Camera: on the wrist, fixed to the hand. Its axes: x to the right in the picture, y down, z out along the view.
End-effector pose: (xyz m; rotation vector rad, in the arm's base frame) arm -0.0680 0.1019 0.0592 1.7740 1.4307 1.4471
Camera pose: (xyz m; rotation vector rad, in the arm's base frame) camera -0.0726 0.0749 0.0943 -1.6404 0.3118 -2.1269
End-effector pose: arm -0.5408 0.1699 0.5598 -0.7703 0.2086 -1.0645
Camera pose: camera -0.5307 0.1751 0.5168 -0.4155 1.3174 0.2334
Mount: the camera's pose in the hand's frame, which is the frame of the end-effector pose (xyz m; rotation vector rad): -0.0081 0.0368 -0.0237 -0.4204 0.6075 1.4847
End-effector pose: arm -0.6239 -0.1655 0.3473 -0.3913 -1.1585 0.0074
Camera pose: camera -0.5989 -0.1399 0.3208 -1.4397 -0.0577 0.8850
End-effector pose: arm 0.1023 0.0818 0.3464 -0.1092 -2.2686 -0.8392
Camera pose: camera 0.1335 0.0978 0.3738 -1.3141 -0.9169 -0.3630
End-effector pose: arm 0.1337 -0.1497 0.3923 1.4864 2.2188 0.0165
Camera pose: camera 0.1592 -0.1358 0.4261 2.6212 0.7686 1.3979
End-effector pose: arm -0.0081 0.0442 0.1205 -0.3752 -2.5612 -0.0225
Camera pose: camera 0.0207 0.0753 0.1342 -1.9325 -1.1916 -0.1028
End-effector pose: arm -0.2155 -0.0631 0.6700 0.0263 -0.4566 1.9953
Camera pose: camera -0.2396 -0.0765 0.6350 1.2693 0.4350 -2.5162
